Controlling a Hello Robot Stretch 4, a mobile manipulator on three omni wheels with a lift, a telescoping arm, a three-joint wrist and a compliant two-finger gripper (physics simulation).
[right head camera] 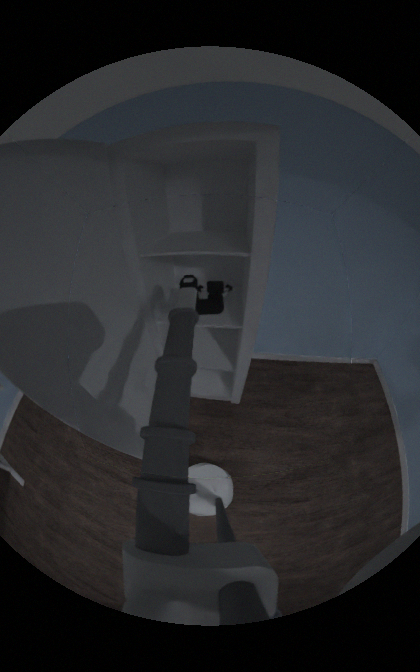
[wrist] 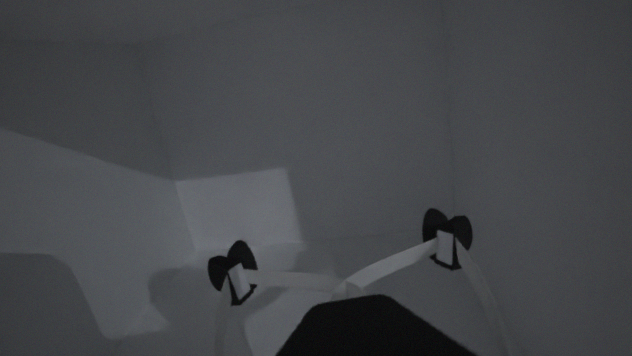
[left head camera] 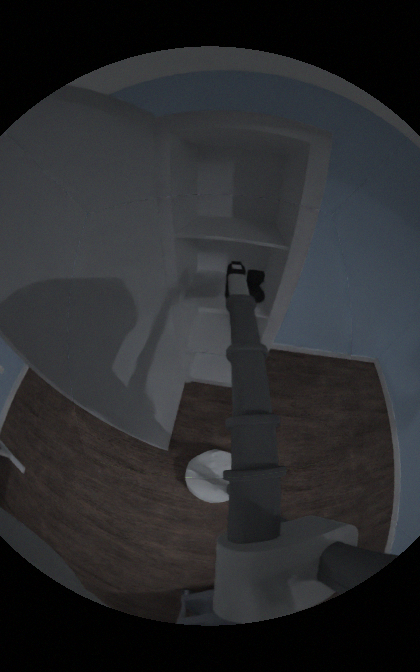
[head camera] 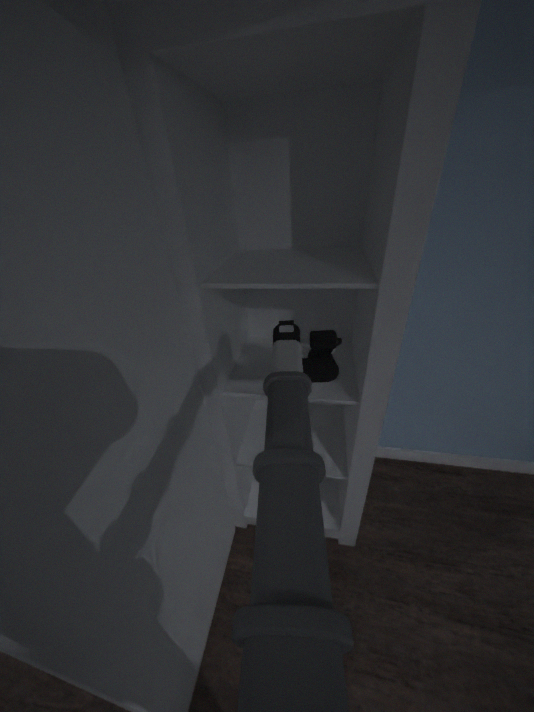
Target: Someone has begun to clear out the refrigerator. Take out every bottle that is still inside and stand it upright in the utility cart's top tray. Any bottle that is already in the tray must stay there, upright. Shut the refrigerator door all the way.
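The refrigerator (head camera: pixel 396 287) (left head camera: pixel 310 200) (right head camera: pixel 265 200) stands ahead, with its white door (head camera: pixel 86 230) (left head camera: pixel 75 200) (right head camera: pixel 60 210) wide open on the left. My gripper (right head camera: pixel 215 288) (wrist: pixel 338 245) is inside the compartment below the top shelf (head camera: pixel 298 267). Its fingers are spread and empty in the wrist view, facing the compartment's walls. The arm and wrist hide part of this compartment and the lower ones. No bottle shows on the visible shelf parts. A small blue-grey piece, likely of the utility cart (left head camera: pixel 197 606), shows at the bottom of the left head view; its tray contents are hidden.
My extended arm (head camera: pixel 290 534) (left head camera: pixel 252 445) (right head camera: pixel 167 455) reaches into the opening between the door and the right side wall. A white round shape (left head camera: pixel 205 475) (right head camera: pixel 217 480) lies low beneath the arm. A blue wall (head camera: pixel 477 345) stands to the refrigerator's right. The floor (head camera: pixel 448 546) is dark wood.
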